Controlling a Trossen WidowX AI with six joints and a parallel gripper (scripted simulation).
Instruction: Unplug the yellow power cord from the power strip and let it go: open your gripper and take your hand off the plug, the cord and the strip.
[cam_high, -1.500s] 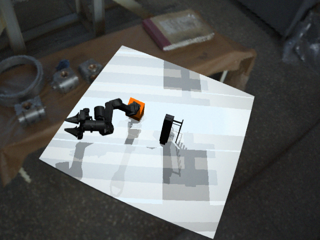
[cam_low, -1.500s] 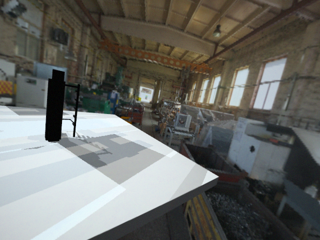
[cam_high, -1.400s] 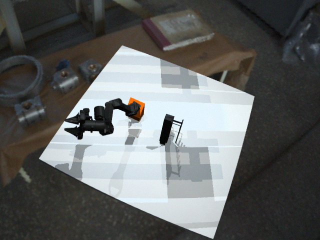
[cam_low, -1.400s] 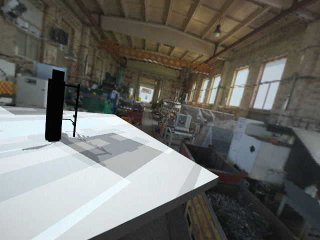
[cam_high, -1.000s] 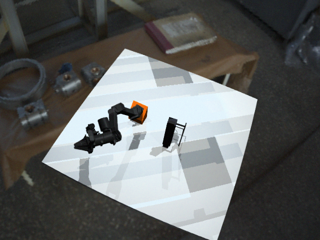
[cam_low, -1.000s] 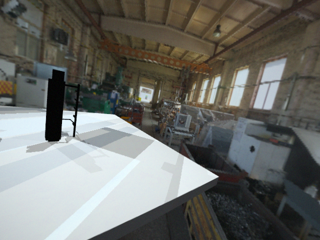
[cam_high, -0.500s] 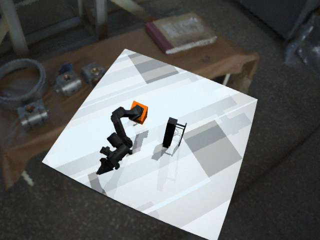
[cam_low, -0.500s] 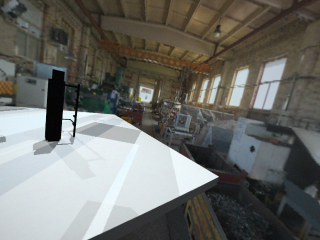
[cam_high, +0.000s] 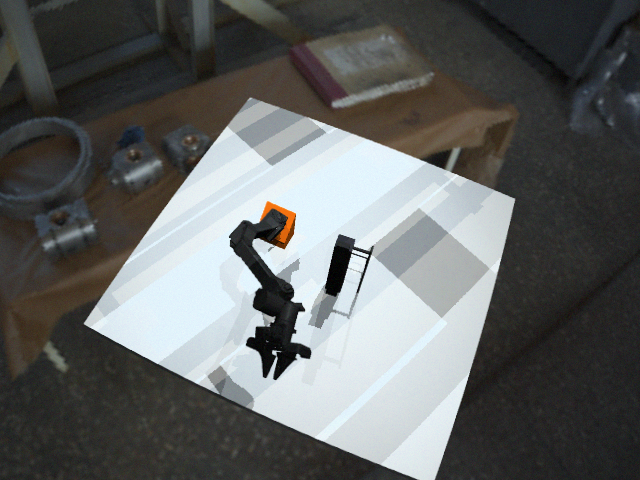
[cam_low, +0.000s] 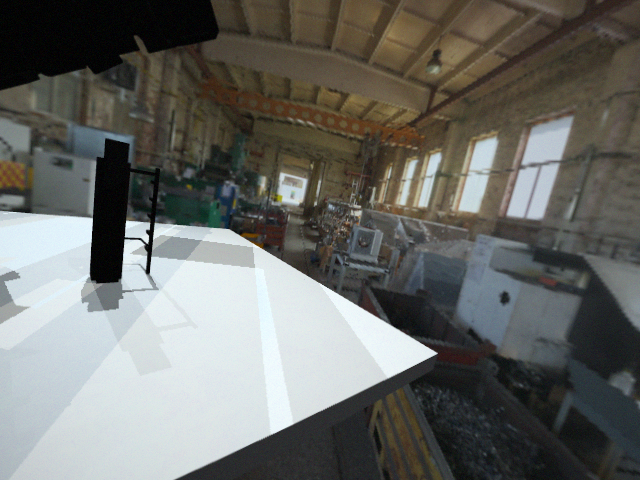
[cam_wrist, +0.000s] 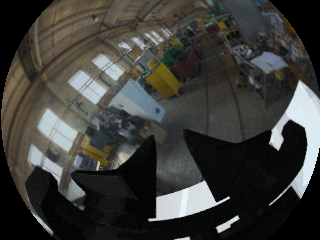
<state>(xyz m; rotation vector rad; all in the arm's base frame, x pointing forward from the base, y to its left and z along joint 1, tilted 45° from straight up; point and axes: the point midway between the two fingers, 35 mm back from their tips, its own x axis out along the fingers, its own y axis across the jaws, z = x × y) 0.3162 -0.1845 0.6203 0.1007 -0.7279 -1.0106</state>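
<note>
My gripper tip is now 600 mm to the right of the yellow plug, 240 mm above it and 70 mm past it.
</note>
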